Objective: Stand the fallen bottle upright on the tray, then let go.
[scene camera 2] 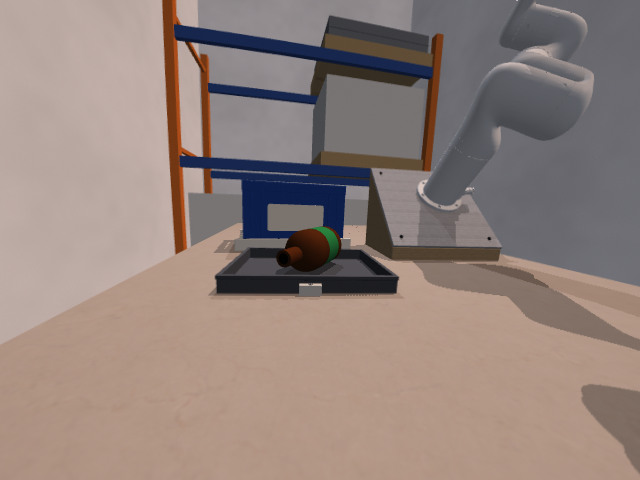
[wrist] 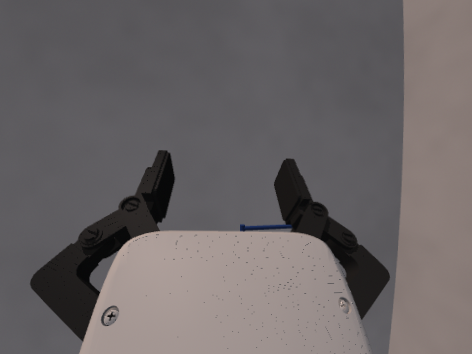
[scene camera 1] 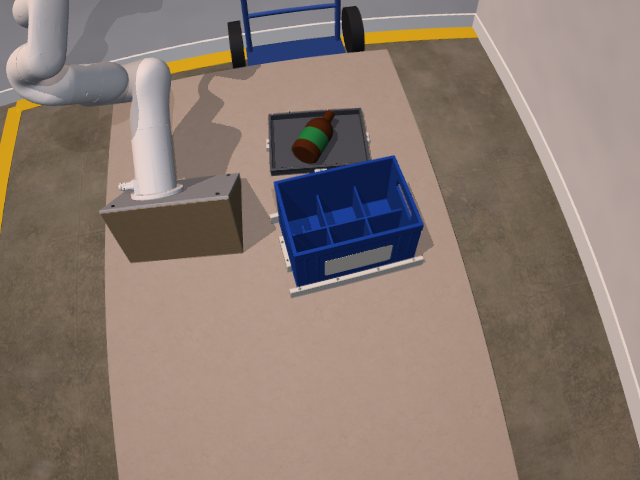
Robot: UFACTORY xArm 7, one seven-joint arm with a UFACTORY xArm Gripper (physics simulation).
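Where they show: gripper, fingertip midpoint: (wrist: 227, 168); arm's base, origin of the base link: (scene camera 2: 437, 196) (scene camera 1: 157, 193).
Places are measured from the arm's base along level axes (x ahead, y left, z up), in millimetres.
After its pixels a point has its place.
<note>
A brown bottle with a green band (scene camera 1: 313, 136) {x 385, y 143, z -81 mm} (scene camera 2: 313, 249) {x 400, y 220, z -107 mm} lies on its side in the dark tray (scene camera 1: 270, 149) {x 276, y 165, z -133 mm} (scene camera 2: 258, 285) {x 482, y 266, z -147 mm}. In scene camera 1 its neck points to the upper right, towards the tray's far right corner. In scene camera 2 its mouth faces the camera and a little left. My gripper (wrist: 227, 168) {x 66, y 615, z 628 mm} is open and empty in the wrist view, with a grey wall behind the fingers. The gripper does not show in the scene cameras, and the bottle and tray do not show in the wrist view, so the gripper is away from the bottle.
A blue crate with compartments (scene camera 1: 356, 249) {x 406, y -216, z -20 mm} (scene camera 2: 293, 193) {x 410, y -31, z -10 mm} stands right beside the tray, held by pale strips. The arm's wedge base (scene camera 1: 175, 227) {x 36, y -89, z -13 mm} (scene camera 2: 434, 217) {x 46, y 53, z -58 mm} stands to one side. A blue hand truck (scene camera 1: 294, 50) is beyond the table. A shelf rack (scene camera 2: 174, 129) holds boxes at the back.
</note>
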